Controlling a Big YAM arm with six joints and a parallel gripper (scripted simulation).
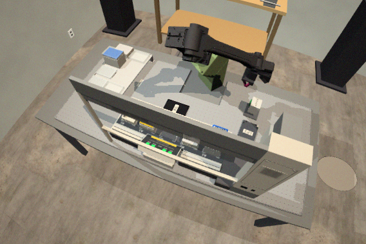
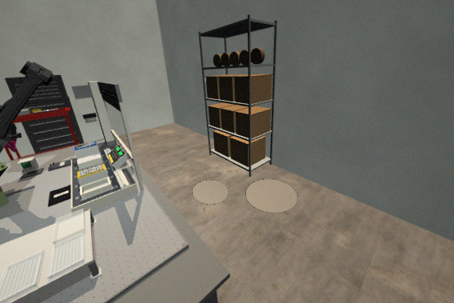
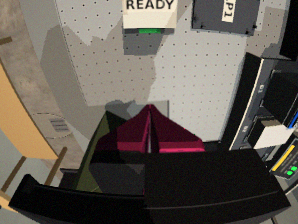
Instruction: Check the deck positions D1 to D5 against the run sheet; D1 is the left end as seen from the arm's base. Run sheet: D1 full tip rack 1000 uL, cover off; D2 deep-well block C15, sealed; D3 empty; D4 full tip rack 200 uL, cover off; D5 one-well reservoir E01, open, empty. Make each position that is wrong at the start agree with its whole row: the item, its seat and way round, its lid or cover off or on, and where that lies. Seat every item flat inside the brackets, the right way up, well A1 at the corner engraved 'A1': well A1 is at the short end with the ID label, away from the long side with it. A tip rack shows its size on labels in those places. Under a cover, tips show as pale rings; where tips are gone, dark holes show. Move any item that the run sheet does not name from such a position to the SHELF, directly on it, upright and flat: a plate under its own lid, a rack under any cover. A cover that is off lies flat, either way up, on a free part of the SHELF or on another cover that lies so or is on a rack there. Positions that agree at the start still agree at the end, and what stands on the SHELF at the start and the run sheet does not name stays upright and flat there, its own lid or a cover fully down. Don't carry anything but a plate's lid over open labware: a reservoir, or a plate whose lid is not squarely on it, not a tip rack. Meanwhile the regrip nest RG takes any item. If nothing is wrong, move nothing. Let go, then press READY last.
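The button box lies 140 mm below my hand, 70 mm to the left of it and 10 mm ahead of it. From my hand the other things lie so: yellow-labelled tip rack: 430 mm to the right, 340 mm ahead, 110 mm below; then blue-labelled rack: 340 mm ahead, 80 mm below, 60 mm to the right; then black regrip nest: 360 mm to the right, 200 mm below, 170 mm ahead.
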